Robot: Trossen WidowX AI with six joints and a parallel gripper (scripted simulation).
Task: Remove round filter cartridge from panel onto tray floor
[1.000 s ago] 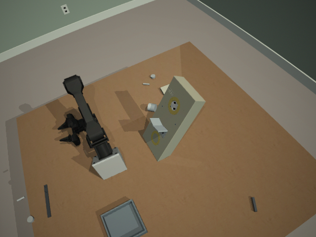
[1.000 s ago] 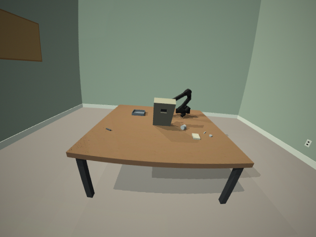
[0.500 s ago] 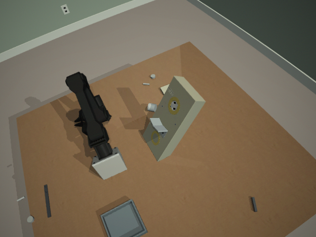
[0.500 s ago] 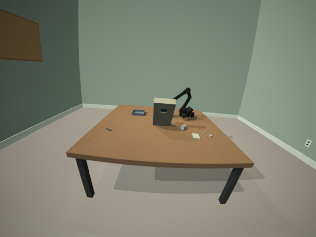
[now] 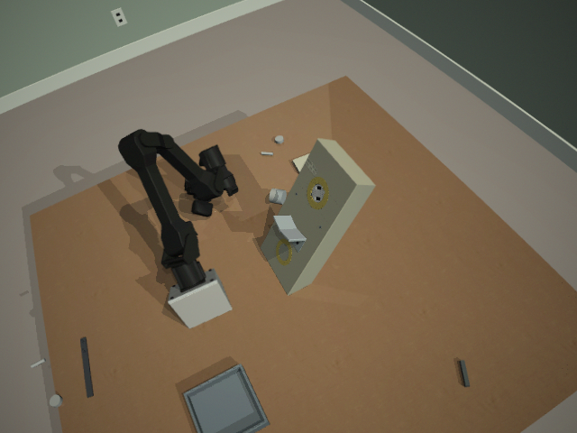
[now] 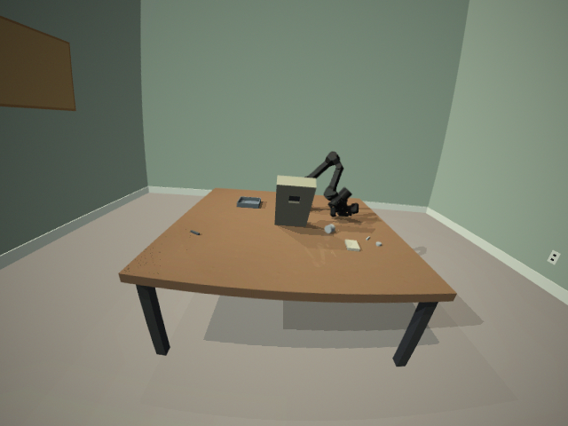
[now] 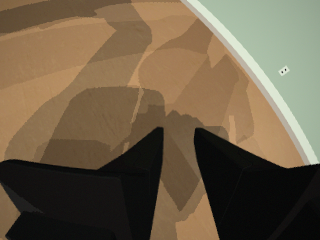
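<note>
The round filter cartridge is 390 mm to the right of my gripper tip, 280 mm ahead of it and 190 mm above it. The rest, counted from my gripper tip: beige service panel 390 mm to the right, 240 mm ahead, 120 mm above; then cream block 380 mm ahead, 80 mm to the right, 20 mm below; then small grey bracket 390 mm to the right, 180 mm ahead, 100 mm above.
</note>
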